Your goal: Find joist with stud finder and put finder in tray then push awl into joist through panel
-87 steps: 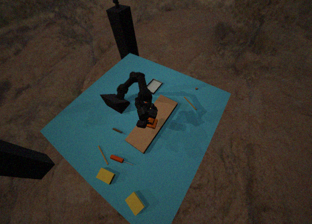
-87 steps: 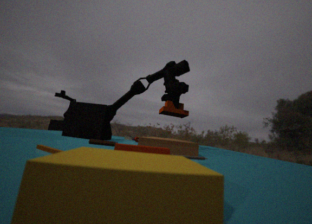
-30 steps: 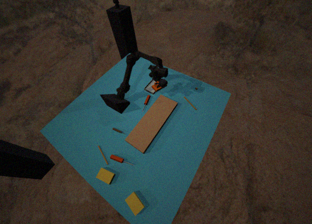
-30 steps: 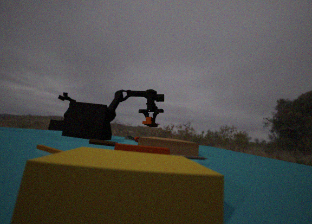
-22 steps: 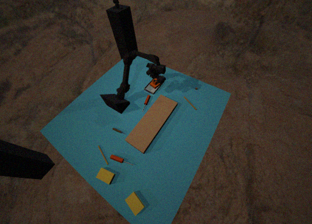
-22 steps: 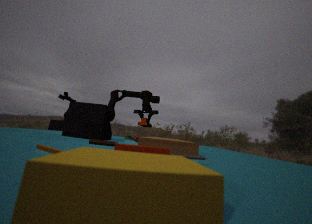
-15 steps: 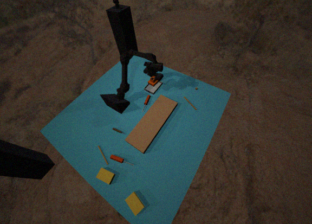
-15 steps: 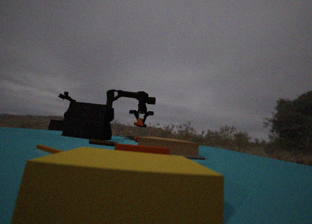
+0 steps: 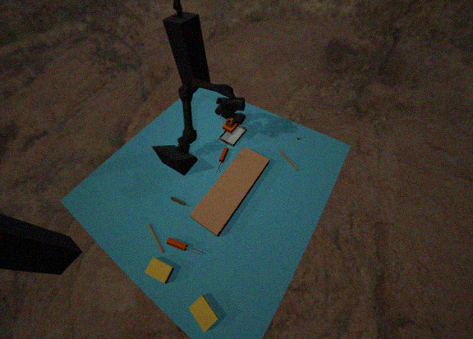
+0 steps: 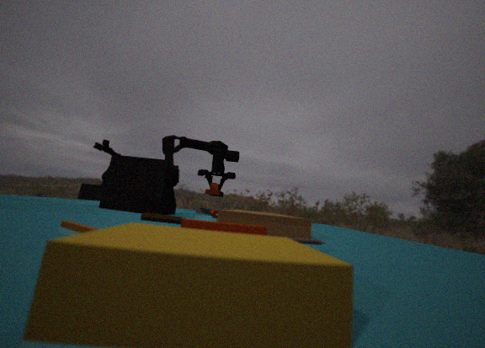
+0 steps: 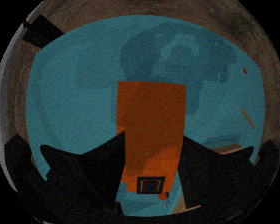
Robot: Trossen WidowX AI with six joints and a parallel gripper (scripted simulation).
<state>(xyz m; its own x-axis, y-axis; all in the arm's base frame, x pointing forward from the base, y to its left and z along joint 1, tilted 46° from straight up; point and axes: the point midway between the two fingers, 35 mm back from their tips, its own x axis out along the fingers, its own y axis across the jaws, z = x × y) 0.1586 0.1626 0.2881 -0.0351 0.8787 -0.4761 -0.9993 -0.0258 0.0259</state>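
Now: gripper tip 11 cm above the white tray and 1 cm to the left of it. Also, from my gripper tip: stud finder 2 cm to the right, 2 cm above; then awl 56 cm to the right, 11 cm below, 4 cm ahead.
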